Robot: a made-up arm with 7 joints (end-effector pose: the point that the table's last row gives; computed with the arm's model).
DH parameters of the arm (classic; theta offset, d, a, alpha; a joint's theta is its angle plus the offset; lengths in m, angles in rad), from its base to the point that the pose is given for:
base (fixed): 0 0 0 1.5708
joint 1: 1.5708 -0.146 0 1.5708
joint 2: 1.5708 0 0 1.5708
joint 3: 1.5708 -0.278 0 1.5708
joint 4: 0 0 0 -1.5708
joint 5: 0 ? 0 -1.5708
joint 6: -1.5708 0 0 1.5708
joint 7: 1.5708 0 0 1.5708
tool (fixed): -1.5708 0 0 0
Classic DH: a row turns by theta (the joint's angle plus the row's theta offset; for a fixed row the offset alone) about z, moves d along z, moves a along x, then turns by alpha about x.
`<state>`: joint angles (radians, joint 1 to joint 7).
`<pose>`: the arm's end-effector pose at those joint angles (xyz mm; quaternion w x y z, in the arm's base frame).
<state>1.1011 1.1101 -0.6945 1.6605 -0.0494 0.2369 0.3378</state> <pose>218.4 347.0 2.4 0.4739 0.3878 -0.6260 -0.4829</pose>
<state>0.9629 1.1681 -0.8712 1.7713 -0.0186 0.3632 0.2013</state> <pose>203.3 338.8 -40.0 0.5339 0.3650 -0.5624 -0.5151</pose>
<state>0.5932 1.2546 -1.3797 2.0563 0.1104 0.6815 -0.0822</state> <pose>116.9 316.0 -133.7 0.6832 0.2140 -0.3253 -0.6178</pose>
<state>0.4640 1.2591 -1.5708 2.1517 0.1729 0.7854 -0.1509</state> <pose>75.2 307.8 -150.3 0.7186 0.1260 -0.2132 -0.6498</pose>
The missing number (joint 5, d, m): -0.132
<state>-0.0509 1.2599 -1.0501 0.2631 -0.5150 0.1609 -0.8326</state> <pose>9.3 522.9 -153.1 0.3352 0.6082 0.0889 -0.7141</pose>
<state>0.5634 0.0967 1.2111 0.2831 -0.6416 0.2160 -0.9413</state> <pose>224.3 219.4 -330.8 0.7938 0.4518 -0.0893 0.3971</pose>
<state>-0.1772 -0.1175 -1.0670 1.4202 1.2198 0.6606 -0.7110</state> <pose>12.2 -2.4 -289.0 0.9394 -0.3294 0.0183 -0.0931</pose>
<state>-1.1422 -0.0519 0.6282 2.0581 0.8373 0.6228 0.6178</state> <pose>-160.4 203.2 -177.0 0.8501 -0.2732 -0.3454 0.2888</pose>
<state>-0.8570 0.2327 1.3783 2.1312 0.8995 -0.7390 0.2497</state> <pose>-119.7 300.7 -132.0 0.2779 0.3705 -0.8854 -0.0391</pose>
